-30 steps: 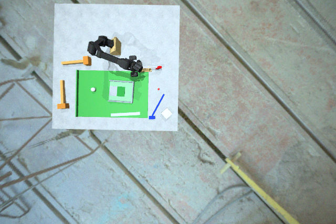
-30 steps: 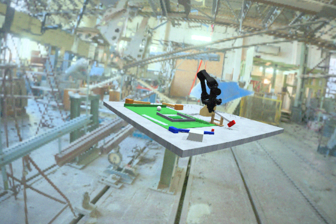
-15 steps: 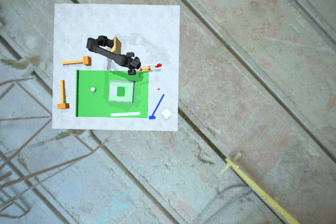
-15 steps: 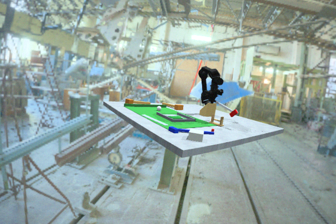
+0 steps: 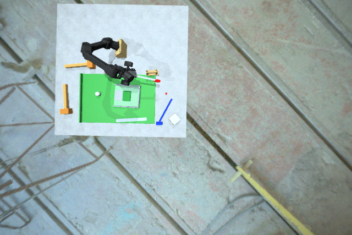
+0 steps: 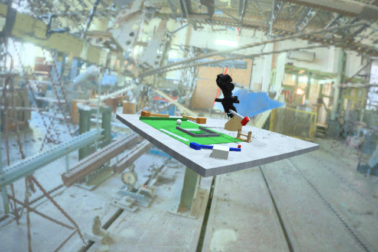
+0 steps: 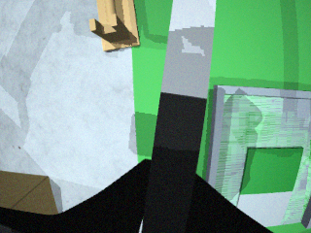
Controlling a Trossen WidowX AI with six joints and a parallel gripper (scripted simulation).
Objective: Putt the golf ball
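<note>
The red putter is 11 cm to the left of my gripper tip, 3 cm ahead of it and 1 cm above it. Also, from my gripper tip: tiny red marker 26 cm to the left, 18 cm ahead, 16 cm below; wooden stand 16 cm to the left, 14 cm below, 4 cm behind; white golf ball 39 cm to the right, 15 cm below, 10 cm ahead.
</note>
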